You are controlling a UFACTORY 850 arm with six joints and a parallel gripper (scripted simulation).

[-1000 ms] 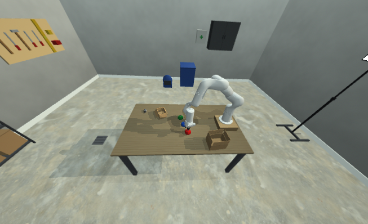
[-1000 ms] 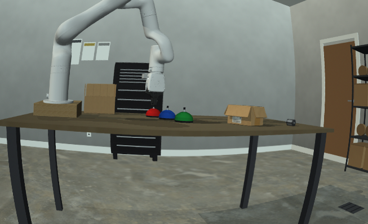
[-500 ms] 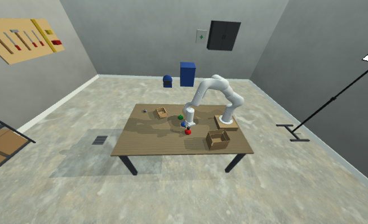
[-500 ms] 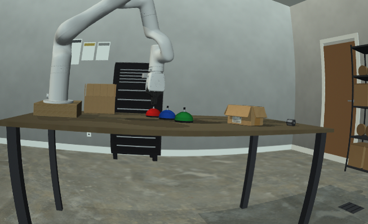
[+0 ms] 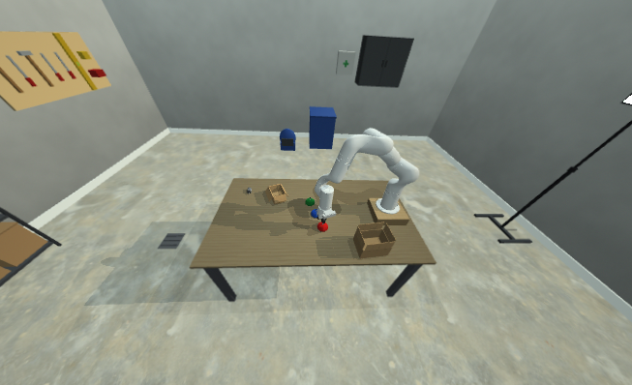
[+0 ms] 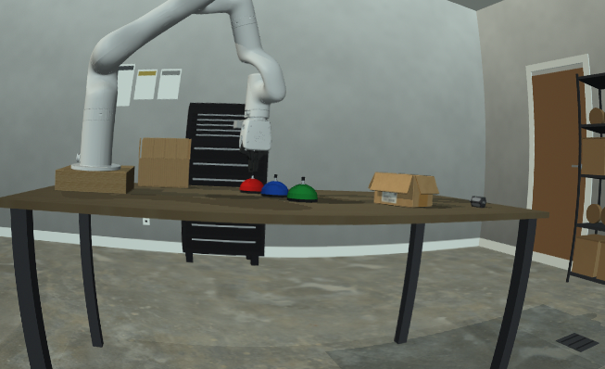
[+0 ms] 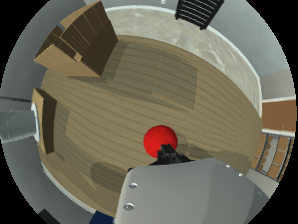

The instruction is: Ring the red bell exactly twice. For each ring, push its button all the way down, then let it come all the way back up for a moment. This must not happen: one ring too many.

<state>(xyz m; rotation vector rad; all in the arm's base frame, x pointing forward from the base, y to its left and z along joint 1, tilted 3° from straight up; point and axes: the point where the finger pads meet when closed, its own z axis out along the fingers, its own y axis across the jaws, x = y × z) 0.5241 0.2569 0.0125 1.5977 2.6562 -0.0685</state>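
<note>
Now: the red bell 5 cm below my hand. Round my hand: green bell (13 cm ahead, 25 cm to the right, 5 cm below); then blue bell (7 cm ahead, 13 cm to the right, 5 cm below); then dark object (70 cm ahead, 29 cm to the right, 7 cm below).
</note>
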